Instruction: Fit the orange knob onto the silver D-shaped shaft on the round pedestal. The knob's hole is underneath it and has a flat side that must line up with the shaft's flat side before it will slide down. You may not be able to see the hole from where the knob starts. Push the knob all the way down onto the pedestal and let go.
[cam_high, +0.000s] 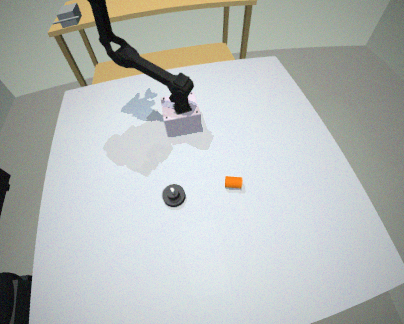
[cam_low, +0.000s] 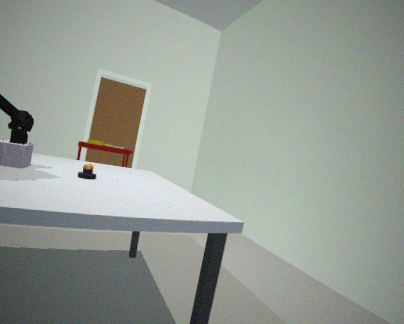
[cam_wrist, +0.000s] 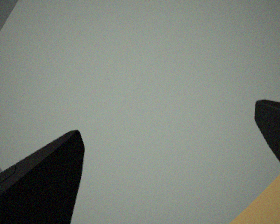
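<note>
My gripper tip is now 720 mm short of the orange knob, 260 mm to the right of it and 700 mm above it. From my gripper tip the other things lie so: round dark pedestal 680 mm ahead, 30 mm to the left, 690 mm below.
</note>
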